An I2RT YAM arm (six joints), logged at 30 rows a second.
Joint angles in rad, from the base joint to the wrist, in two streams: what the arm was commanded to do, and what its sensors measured. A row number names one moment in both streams.
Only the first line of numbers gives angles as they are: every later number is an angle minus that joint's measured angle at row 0.
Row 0, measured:
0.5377, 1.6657, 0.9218, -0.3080, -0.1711, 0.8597
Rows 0 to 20, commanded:
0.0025, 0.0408, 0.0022, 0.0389, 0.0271, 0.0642
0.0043, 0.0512, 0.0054, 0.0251, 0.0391, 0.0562
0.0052, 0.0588, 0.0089, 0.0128, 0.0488, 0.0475
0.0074, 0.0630, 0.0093, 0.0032, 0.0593, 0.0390
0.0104, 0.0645, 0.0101, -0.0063, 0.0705, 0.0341
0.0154, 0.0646, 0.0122, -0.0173, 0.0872, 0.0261
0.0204, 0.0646, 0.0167, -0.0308, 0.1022, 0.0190
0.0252, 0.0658, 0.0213, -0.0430, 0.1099, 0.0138
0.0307, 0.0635, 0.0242, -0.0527, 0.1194, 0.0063
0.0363, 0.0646, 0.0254, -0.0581, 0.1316, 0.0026
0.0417, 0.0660, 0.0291, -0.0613, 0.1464, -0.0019
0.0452, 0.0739, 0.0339, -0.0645, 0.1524, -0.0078
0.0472, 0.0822, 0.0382, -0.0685, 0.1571, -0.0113
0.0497, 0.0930, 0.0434, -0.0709, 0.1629, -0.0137
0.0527, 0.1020, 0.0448, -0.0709, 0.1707, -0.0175
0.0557, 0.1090, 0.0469, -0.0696, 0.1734, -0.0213
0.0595, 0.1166, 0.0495, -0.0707, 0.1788, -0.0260
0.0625, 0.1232, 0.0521, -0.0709, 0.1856, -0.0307
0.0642, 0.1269, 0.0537, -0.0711, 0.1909, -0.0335
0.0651, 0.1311, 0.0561, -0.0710, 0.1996, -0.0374
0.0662, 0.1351, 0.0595, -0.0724, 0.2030, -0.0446
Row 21, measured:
0.0591, 0.0916, 0.0592, -0.0184, 0.1564, -0.0214
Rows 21 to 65, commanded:
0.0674, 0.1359, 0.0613, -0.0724, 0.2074, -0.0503
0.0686, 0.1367, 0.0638, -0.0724, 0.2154, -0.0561
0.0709, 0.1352, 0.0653, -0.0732, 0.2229, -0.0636
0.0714, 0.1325, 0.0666, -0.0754, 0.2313, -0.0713
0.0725, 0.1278, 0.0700, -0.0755, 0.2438, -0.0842
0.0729, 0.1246, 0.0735, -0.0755, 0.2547, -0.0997
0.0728, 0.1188, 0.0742, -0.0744, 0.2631, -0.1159
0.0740, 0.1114, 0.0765, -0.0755, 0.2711, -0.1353
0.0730, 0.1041, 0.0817, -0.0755, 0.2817, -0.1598
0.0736, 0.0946, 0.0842, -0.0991, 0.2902, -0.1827
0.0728, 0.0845, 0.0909, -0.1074, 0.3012, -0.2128
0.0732, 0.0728, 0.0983, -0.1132, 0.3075, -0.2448
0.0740, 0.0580, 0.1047, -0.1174, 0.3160, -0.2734
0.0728, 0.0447, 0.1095, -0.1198, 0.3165, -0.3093
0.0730, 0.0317, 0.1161, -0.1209, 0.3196, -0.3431
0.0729, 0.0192, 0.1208, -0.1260, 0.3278, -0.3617
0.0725, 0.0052, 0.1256, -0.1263, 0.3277, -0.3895
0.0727, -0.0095, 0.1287, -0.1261, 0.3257, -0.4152
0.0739, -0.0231, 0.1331, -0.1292, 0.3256, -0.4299
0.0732, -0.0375, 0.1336, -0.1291, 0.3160, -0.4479
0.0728, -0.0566, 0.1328, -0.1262, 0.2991, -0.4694
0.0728, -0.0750, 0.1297, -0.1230, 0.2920, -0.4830
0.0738, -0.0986, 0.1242, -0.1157, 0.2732, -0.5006
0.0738, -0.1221, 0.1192, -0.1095, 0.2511, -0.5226
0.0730, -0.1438, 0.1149, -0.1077, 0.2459, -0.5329
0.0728, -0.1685, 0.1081, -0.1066, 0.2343, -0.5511
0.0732, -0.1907, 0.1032, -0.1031, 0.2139, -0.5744
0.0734, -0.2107, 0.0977, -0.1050, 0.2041, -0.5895
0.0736, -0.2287, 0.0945, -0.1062, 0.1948, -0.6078
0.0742, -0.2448, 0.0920, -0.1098, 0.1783, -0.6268
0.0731, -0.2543, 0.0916, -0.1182, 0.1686, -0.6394
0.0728, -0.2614, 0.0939, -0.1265, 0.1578, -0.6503
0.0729, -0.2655, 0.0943, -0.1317, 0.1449, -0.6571
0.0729, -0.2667, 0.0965, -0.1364, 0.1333, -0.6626
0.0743, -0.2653, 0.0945, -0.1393, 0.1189, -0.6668
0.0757, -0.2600, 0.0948, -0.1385, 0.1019, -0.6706
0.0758, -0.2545, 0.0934, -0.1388, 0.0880, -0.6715
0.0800, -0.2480, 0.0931, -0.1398, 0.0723, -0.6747
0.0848, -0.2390, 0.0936, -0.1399, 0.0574, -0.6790
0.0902, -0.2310, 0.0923, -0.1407, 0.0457, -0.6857
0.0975, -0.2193, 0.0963, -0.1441, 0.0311, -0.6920
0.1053, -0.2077, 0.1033, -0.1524, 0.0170, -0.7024
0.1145, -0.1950, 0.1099, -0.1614, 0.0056, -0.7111
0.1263, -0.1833, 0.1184, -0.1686, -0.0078, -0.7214
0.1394, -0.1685, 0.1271, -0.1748, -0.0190, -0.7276
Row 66, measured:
0.1110, -0.1984, 0.1053, -0.1339, 0.0446, -0.6863
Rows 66 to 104, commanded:
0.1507, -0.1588, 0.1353, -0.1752, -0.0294, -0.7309
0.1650, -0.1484, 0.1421, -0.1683, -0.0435, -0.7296
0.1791, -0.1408, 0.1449, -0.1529, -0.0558, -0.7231
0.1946, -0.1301, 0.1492, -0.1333, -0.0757, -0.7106
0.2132, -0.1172, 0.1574, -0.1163, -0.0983, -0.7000
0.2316, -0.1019, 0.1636, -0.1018, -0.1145, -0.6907
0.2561, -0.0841, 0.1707, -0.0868, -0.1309, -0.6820
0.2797, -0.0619, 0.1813, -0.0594, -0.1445, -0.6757
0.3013, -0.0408, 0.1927, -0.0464, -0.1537, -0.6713
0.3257, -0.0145, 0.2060, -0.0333, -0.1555, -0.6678
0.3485, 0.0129, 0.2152, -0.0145, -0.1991, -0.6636
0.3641, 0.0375, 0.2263, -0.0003, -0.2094, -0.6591
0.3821, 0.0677, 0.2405, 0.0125, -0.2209, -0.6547
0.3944, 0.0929, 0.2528, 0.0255, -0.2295, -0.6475
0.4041, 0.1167, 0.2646, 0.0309, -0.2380, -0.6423
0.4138, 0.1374, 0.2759, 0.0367, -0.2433, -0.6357
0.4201, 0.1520, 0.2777, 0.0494, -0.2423, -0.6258
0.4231, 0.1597, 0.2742, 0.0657, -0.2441, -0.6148
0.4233, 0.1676, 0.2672, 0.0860, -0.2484, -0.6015
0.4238, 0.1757, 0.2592, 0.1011, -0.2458, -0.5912
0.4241, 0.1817, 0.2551, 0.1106, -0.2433, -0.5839
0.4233, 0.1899, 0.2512, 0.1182, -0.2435, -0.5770
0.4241, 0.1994, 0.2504, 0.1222, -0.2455, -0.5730
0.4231, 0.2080, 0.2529, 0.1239, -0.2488, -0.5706
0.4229, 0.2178, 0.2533, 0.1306, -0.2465, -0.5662
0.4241, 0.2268, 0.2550, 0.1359, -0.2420, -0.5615
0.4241, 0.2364, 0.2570, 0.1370, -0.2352, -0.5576
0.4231, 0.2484, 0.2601, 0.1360, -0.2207, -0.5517
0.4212, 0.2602, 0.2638, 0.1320, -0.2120, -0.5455
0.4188, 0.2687, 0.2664, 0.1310, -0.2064, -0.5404
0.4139, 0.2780, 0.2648, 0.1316, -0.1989, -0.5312
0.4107, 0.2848, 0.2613, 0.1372, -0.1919, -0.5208
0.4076, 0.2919, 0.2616, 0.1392, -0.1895, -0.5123
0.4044, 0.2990, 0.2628, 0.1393, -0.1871, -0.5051
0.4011, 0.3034, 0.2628, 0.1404, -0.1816, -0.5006
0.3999, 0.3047, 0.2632, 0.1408, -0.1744, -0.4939
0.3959, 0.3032, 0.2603, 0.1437, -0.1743, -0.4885
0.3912, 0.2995, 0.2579, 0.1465, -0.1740, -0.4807
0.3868, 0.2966, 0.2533, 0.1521, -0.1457, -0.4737
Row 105, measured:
0.3983, 0.3025, 0.2549, 0.1304, -0.1911, -0.5059
